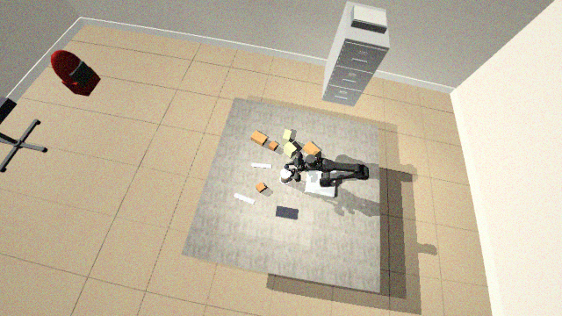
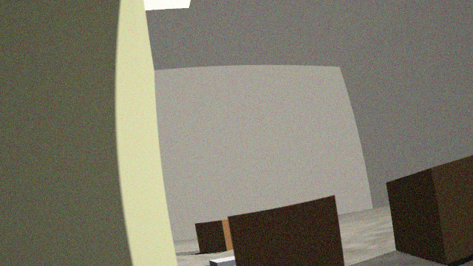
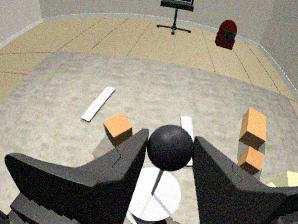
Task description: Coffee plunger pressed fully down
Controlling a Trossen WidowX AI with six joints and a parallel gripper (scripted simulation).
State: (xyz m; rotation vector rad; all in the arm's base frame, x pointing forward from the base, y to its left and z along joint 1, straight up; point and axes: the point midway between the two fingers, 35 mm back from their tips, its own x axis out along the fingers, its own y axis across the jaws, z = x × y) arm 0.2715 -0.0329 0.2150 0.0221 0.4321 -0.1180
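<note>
The coffee press lies 13 cm below my gripper tip and 3 cm behind it. From my gripper tip the other things lie so: dark flat slab: 25 cm to the left, 25 cm below, 3 cm behind.
</note>
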